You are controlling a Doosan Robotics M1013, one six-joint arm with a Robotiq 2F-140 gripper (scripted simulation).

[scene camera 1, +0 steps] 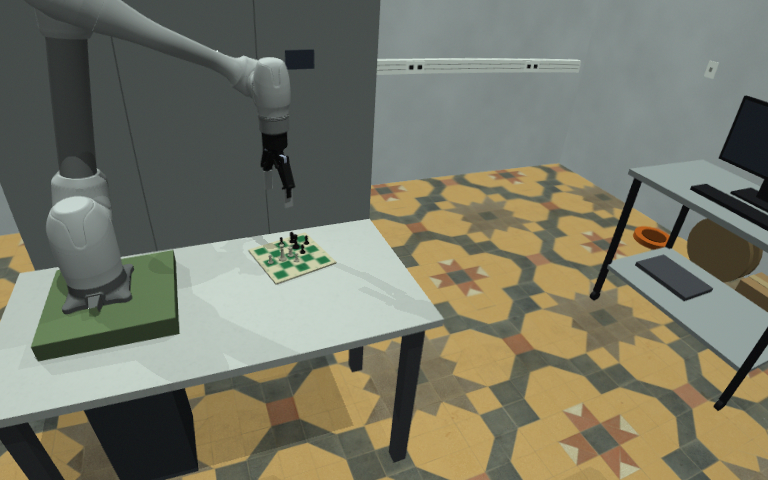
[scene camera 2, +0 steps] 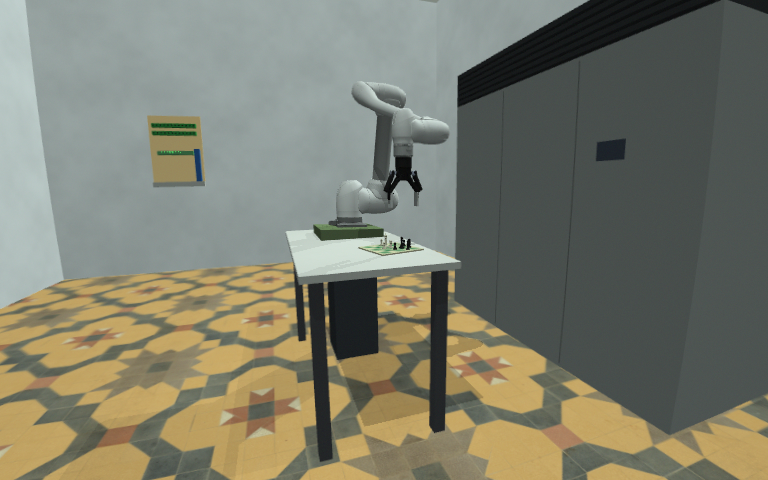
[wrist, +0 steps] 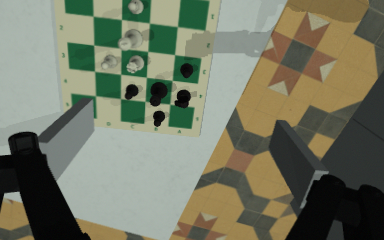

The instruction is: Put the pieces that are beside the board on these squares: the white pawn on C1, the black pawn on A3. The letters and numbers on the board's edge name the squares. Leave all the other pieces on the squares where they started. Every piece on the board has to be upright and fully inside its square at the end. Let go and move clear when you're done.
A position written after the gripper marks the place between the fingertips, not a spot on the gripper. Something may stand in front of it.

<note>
In view: the gripper (scene camera 1: 278, 197) and a chessboard (scene camera 1: 315, 258).
The chessboard shows as well in the wrist view (wrist: 169, 41). The gripper also shows in scene camera 2 (scene camera 2: 403, 206) and in the wrist view (wrist: 184, 125).
</note>
